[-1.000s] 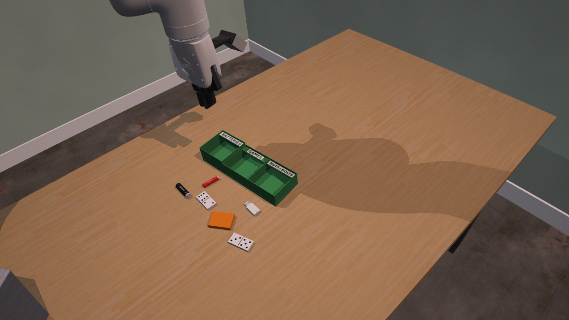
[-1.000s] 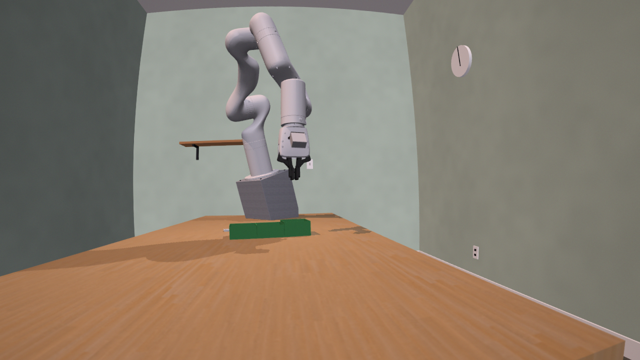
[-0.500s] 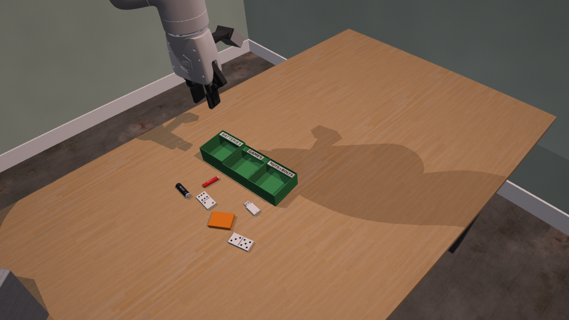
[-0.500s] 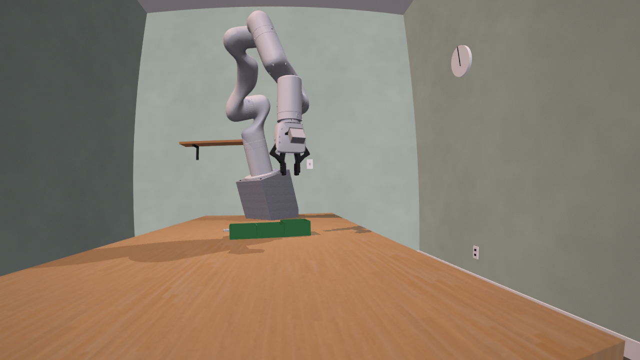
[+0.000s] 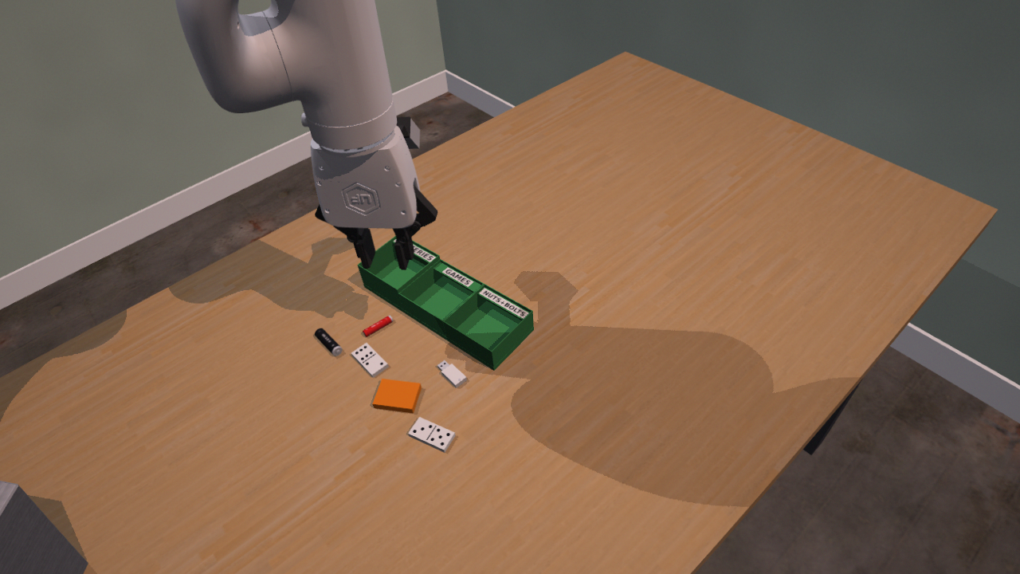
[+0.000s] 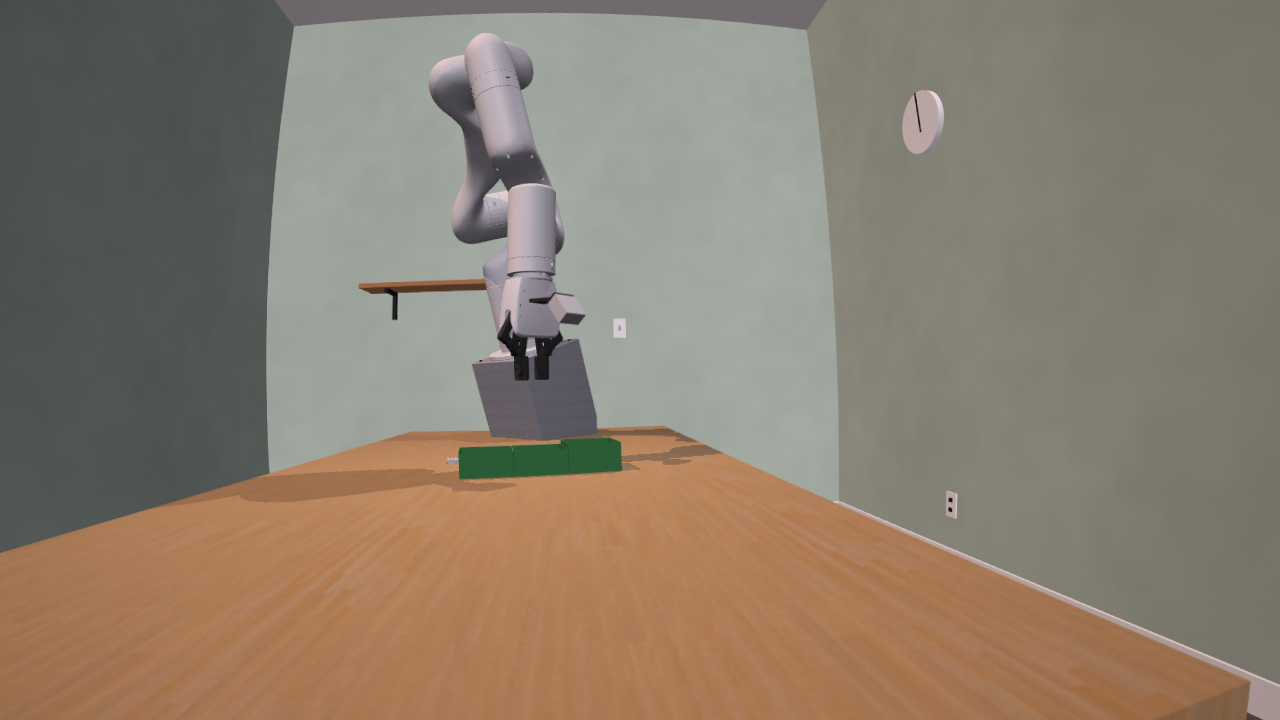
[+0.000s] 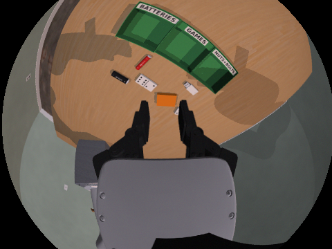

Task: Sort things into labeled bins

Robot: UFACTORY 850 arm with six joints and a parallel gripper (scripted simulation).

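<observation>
The green bin row lies 7 cm ahead of my hand, 1 cm to the left of it and 14 cm below it. Also, from my hand: orange flat block 7 cm behind, 6 cm to the right, 16 cm below; red battery 2 cm behind, 5 cm to the left, 16 cm below; white USB stick 8 cm to the right, 16 cm below.
</observation>
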